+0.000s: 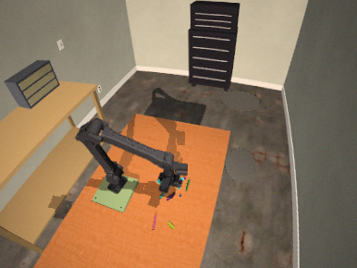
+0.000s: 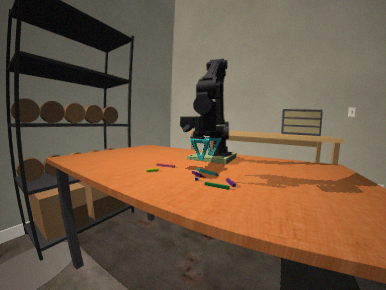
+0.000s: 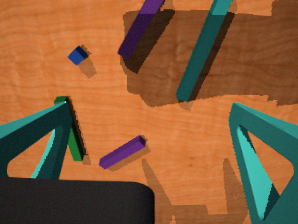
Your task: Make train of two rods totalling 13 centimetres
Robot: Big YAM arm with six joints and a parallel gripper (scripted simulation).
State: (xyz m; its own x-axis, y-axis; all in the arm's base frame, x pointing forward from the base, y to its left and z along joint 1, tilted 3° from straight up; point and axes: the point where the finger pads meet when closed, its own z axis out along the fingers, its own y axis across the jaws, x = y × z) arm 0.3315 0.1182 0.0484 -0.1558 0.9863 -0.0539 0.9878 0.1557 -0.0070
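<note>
Right now the lime rod is 19 cm to the right of my hand, 10 cm ahead of it and 8 cm below it. Also, from my hand: green rod 9 cm to the left, 8 cm below, 7 cm ahead; tiny blue rod 8 cm below, 6 cm ahead; turquoise rod 8 cm below, 4 cm behind, 2 cm to the right.
</note>
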